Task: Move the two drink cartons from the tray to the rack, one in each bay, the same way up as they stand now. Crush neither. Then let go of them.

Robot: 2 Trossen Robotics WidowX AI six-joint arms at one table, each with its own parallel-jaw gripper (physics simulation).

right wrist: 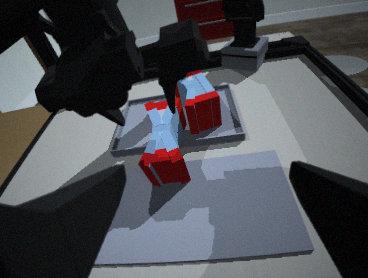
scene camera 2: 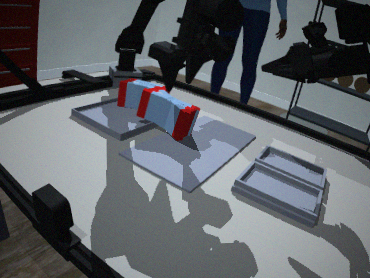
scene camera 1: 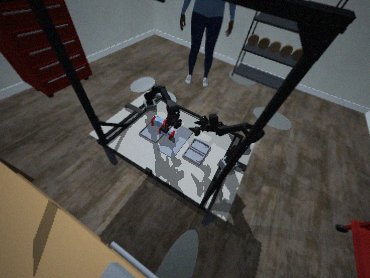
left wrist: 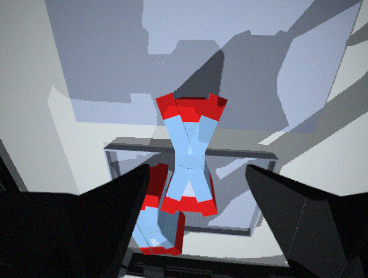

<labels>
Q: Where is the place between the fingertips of my right gripper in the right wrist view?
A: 206, 171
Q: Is my left gripper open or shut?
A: Open.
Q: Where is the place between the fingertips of my left gripper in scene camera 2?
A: At 178, 86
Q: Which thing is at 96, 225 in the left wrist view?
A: My left gripper.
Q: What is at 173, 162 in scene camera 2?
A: A flat grey mat.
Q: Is my right gripper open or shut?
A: Open.
</labels>
